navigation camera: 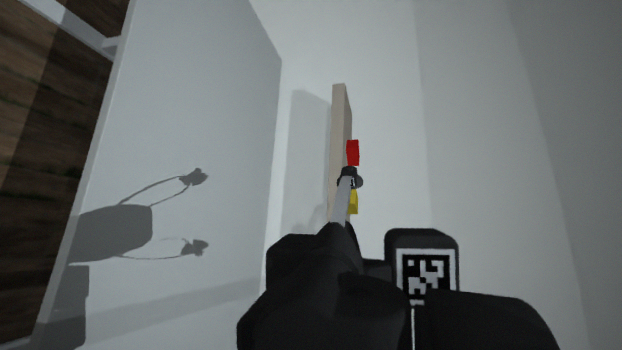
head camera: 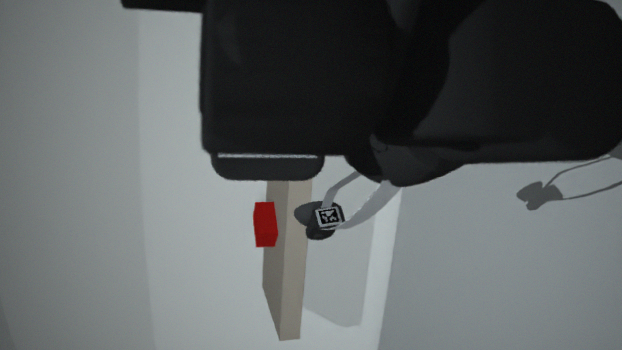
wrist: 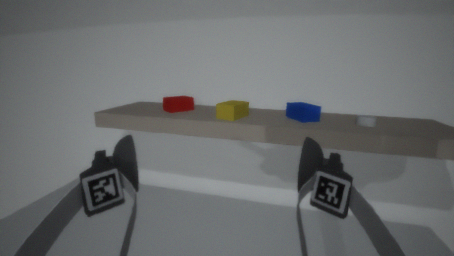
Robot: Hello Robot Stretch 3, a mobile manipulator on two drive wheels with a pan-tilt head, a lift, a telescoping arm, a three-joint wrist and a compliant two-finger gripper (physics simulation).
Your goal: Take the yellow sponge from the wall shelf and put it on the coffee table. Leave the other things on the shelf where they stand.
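Frame: origin at the robot's base, x left, y back, z up, level; metres.
Seen in the pictures: gripper, between the fingertips: [navigation camera: 351, 220] [wrist: 219, 155].
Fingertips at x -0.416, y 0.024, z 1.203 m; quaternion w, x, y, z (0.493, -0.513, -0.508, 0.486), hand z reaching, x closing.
Observation:
A point is followed by its place in that frame.
The yellow sponge [navigation camera: 353, 202] @[y 0.063, x -0.903, z 1.154 m] [wrist: 232, 110] @[y 0.061, x -0.904, z 1.146 m] lies on the wall shelf [head camera: 291, 280] @[y -0.239, x -0.961, z 1.096 m] [navigation camera: 338, 112] @[y -0.274, x -0.970, z 1.094 m] [wrist: 190, 125] @[y -0.063, x -0.912, z 1.098 m], between a red block [head camera: 265, 224] @[y -0.120, x -1.027, z 1.143 m] [navigation camera: 353, 152] @[y -0.123, x -1.025, z 1.143 m] [wrist: 178, 104] @[y -0.118, x -1.029, z 1.141 m] and a blue block [wrist: 303, 112] @[y 0.268, x -0.893, z 1.145 m]. My gripper [wrist: 219, 155] @[y 0.024, x -0.416, z 1.203 m] is open and empty. In the wrist view its fingertips stand wide apart in front of and below the shelf's front edge, with the sponge above the middle of the gap. In the head view the sponge does not show; the arm covers part of the shelf. The coffee table cannot be made out for certain.
A small pale object [wrist: 366, 121] @[y 0.436, x -0.855, z 1.130 m] stands on the shelf to the right of the blue block. The wall [wrist: 225, 60] @[y 0.044, x -1.151, z 1.292 m] rises behind the shelf. A large light grey surface [navigation camera: 200, 115] @[y -0.227, x -0.663, z 0.720 m] shows at the left of the navigation view, with the arm's shadow on it and wooden floor [navigation camera: 45, 125] @[y -0.243, x -0.690, z 0.001 m] beyond its edge.

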